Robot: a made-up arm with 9 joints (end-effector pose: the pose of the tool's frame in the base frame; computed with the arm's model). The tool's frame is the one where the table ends.
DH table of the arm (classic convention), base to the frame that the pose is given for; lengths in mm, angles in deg. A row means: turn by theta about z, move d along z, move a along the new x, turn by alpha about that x. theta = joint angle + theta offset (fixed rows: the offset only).
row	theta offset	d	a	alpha
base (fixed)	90	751	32	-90
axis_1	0	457	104	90
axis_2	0	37	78	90
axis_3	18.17	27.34	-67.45	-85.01
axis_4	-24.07	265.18	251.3	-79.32
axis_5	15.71	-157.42	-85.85	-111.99
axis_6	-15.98	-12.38	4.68	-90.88
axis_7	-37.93	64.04	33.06	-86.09
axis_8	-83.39	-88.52	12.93	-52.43
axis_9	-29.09	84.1	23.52	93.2
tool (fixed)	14.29	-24.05	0	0
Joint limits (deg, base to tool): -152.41..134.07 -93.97..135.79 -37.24..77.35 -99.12..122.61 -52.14..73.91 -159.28..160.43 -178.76..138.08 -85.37..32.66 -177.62..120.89
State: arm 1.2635 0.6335 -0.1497 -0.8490 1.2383 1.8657 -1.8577 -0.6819 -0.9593
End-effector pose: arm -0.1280 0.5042 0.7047 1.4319 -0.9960 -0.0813
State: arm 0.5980 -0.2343 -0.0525 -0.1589 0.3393 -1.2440 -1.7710 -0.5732 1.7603
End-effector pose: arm -0.0306 0.1982 0.9271 -2.1615 0.1405 0.0569
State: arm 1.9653 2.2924 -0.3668 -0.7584 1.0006 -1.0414 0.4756 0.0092 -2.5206
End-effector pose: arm -0.6477 0.1646 0.3647 0.6446 0.9428 1.3810
Working (the frame after each row of the table, in the pose's form):
after base (fixed): 0.0000 0.0320 0.7510 -1.2092 -1.2092 1.2092
after axis_1: -0.4570 -0.0080 0.6550 -1.4936 1.4936 0.9960
after axis_2: -0.5156 0.0460 0.6883 -0.1795 -2.3809 0.4758
after axis_3: -0.4830 0.0241 0.6270 -0.7469 -2.1918 -1.3558
after axis_4: -0.7322 0.1987 0.4248 0.6632 -0.8512 -2.7940
after axis_5: -0.6396 0.1953 0.2713 -1.3025 0.9917 -1.7915
after axis_6: -0.6522 0.1986 0.2733 0.7990 -1.2711 1.2714
after axis_7: -0.6664 0.1439 0.3181 -0.2848 -1.5546 0.0217
after axis_8: -0.5812 0.1171 0.3230 0.2118 -0.7836 -1.5506
after axis_9: -0.6272 0.1681 0.3769 0.5080 0.9879 1.1593

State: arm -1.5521 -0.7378 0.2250 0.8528 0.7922 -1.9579 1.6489 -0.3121 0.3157
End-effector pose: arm -0.4705 -0.3568 0.9085 1.5900 0.4772 2.0735
Working (the frame after each row of the table, in the pose's form):
after base (fixed): 0.0000 0.0320 0.7510 -1.2092 -1.2092 1.2092
after axis_1: -0.4570 0.0339 0.8550 1.1954 -1.1954 1.2180
after axis_2: -0.4045 -0.0020 0.9134 2.8574 0.0118 1.2640
after axis_3: -0.4232 0.0317 0.8516 1.7196 -1.0604 0.3019
after axis_4: -0.4472 -0.3183 0.9535 0.3450 -1.3105 -0.4209
after axis_5: -0.3099 -0.3628 0.8471 -1.9247 -1.3850 -1.0020
after axis_6: -0.3170 -0.3730 0.8517 -0.7896 0.9657 2.7904
after axis_7: -0.3678 -0.3582 0.9007 -0.5527 0.7011 -2.2758
after axis_8: -0.4214 -0.3196 0.8404 0.2464 -0.8653 1.7218
after axis_9: -0.4473 -0.3571 0.9149 1.4493 0.6408 1.8859

